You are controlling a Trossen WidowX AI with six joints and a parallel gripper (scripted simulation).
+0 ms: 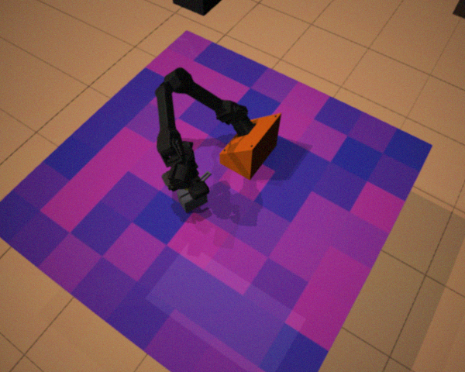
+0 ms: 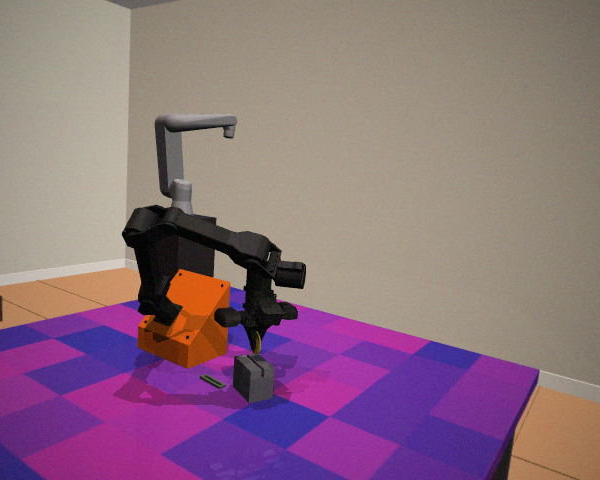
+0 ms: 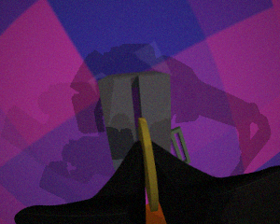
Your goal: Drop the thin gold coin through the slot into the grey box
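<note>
Right now my gripper tip is 2 cm below the thin gold coin.
</note>
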